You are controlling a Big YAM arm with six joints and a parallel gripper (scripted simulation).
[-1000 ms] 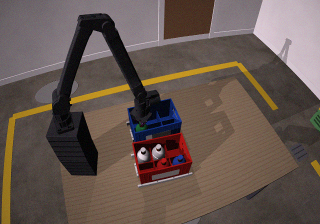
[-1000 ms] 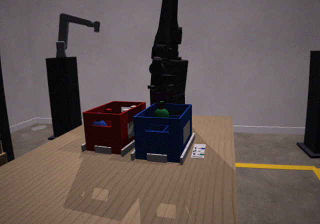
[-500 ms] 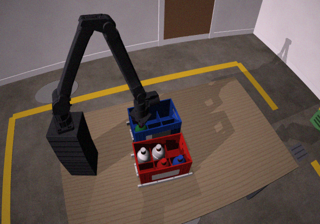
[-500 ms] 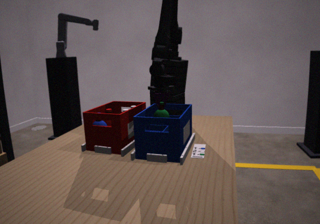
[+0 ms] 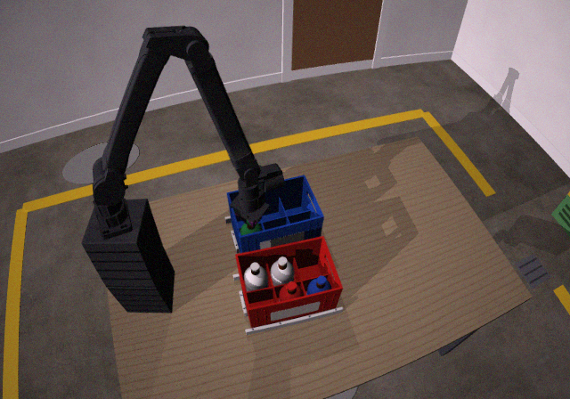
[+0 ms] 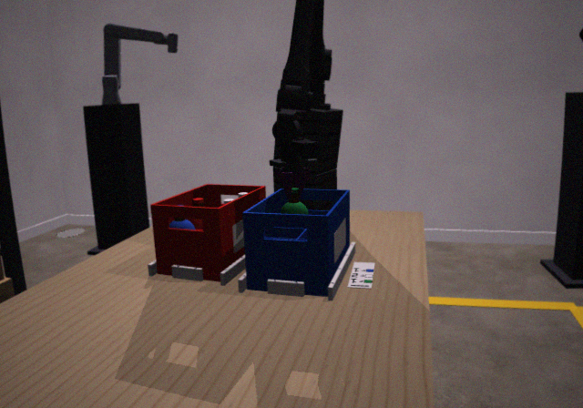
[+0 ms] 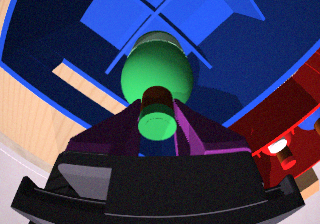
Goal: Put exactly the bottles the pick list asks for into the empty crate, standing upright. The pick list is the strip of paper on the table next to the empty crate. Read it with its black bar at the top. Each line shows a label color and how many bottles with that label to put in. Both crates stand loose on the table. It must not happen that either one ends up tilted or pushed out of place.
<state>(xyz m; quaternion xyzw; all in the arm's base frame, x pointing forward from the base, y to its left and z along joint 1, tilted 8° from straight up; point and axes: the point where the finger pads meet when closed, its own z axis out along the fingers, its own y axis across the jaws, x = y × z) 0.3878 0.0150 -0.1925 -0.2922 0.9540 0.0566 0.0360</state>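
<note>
Now: hand 6 cm above the green bottle. The rest, counted from my hand: blue crate (9 cm ahead, 8 cm below, 3 cm to the left); red crate (21 cm to the right, 8 cm below, 3 cm ahead); red bottle (25 cm to the right, 8 cm below, 2 cm ahead).
</note>
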